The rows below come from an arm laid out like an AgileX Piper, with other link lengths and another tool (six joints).
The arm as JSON. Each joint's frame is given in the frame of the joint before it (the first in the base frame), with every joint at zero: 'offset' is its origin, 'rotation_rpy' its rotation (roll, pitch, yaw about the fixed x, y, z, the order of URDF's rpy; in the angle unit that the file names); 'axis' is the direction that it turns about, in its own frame. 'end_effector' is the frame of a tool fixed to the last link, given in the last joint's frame.
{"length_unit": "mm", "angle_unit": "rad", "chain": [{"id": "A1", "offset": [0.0, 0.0, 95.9], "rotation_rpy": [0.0, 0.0, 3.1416], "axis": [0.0, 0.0, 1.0]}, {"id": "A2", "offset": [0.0, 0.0, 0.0], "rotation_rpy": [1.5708, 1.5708, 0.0], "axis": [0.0, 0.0, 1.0]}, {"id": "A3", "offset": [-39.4, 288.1, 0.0], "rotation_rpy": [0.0, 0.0, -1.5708], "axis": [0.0, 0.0, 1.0]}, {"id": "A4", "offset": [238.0, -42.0, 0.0], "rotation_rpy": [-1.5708, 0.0, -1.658], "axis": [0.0, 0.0, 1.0]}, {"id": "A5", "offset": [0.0, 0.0, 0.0], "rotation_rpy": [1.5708, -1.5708, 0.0], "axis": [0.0, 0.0, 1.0]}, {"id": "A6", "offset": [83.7, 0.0, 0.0], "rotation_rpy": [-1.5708, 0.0, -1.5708], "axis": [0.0, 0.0, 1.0]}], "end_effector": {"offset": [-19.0, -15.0, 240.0], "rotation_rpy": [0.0, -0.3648, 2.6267]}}
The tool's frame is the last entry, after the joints.
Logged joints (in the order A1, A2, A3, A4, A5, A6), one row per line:
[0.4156 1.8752 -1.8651 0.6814 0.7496 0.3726]
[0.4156 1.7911 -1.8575 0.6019 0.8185 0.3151]
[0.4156 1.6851 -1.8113 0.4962 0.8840 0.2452]
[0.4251 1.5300 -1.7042 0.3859 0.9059 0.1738]
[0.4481 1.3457 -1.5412 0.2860 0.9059 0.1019]
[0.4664 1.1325 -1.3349 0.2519 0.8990 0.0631]
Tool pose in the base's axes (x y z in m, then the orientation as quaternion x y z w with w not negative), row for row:
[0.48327 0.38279 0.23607 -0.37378 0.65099 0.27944 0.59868]
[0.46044 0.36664 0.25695 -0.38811 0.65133 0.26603 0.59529]
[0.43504 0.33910 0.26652 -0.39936 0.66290 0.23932 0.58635]
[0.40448 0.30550 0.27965 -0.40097 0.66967 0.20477 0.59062]
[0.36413 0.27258 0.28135 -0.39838 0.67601 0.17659 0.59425]
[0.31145 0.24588 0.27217 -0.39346 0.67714 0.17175 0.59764]
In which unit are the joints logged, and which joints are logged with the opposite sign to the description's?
The joints are logged in radians. Opposite sign: A6.
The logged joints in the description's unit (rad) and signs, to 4 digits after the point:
[0.4156 1.8752 -1.8651 0.6814 0.7496 -0.3726]
[0.4156 1.7911 -1.8575 0.6019 0.8185 -0.3151]
[0.4156 1.6851 -1.8113 0.4962 0.8840 -0.2452]
[0.4251 1.5300 -1.7042 0.3859 0.9059 -0.1738]
[0.4481 1.3457 -1.5412 0.2860 0.9059 -0.1019]
[0.4664 1.1325 -1.3349 0.2519 0.8990 -0.0631]

